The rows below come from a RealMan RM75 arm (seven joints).
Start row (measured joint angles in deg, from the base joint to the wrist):
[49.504, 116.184, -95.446, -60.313, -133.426, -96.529, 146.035]
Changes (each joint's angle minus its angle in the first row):
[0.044, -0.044, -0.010, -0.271, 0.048, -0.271, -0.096]
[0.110, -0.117, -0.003, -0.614, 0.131, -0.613, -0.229]
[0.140, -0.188, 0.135, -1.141, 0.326, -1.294, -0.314]
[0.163, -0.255, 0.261, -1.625, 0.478, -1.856, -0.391]
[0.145, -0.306, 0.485, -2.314, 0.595, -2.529, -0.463]
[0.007, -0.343, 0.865, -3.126, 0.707, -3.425, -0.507]
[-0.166, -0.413, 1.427, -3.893, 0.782, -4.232, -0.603]
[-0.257, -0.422, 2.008, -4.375, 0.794, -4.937, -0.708]
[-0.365, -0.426, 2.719, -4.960, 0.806, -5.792, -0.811]
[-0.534, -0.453, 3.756, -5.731, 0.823, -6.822, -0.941]
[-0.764, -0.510, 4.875, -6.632, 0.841, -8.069, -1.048]
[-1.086, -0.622, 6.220, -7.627, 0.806, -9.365, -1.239]
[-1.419, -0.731, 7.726, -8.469, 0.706, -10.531, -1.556]
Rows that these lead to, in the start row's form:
[49.548, 116.140, -95.456, -60.584, -133.378, -96.800, 145.939]
[49.614, 116.067, -95.449, -60.927, -133.295, -97.142, 145.806]
[49.644, 115.996, -95.311, -61.454, -133.100, -97.823, 145.721]
[49.667, 115.929, -95.185, -61.938, -132.948, -98.385, 145.644]
[49.649, 115.878, -94.961, -62.627, -132.831, -99.058, 145.572]
[49.511, 115.841, -94.581, -63.439, -132.719, -99.954, 145.528]
[49.338, 115.771, -94.019, -64.206, -132.644, -100.761, 145.432]
[49.247, 115.762, -93.438, -64.688, -132.632, -101.466, 145.327]
[49.139, 115.758, -92.727, -65.273, -132.620, -102.321, 145.224]
[48.970, 115.731, -91.690, -66.044, -132.603, -103.351, 145.094]
[48.740, 115.674, -90.571, -66.945, -132.585, -104.598, 144.987]
[48.418, 115.562, -89.226, -67.940, -132.620, -105.894, 144.796]
[48.085, 115.453, -87.720, -68.782, -132.720, -107.060, 144.479]

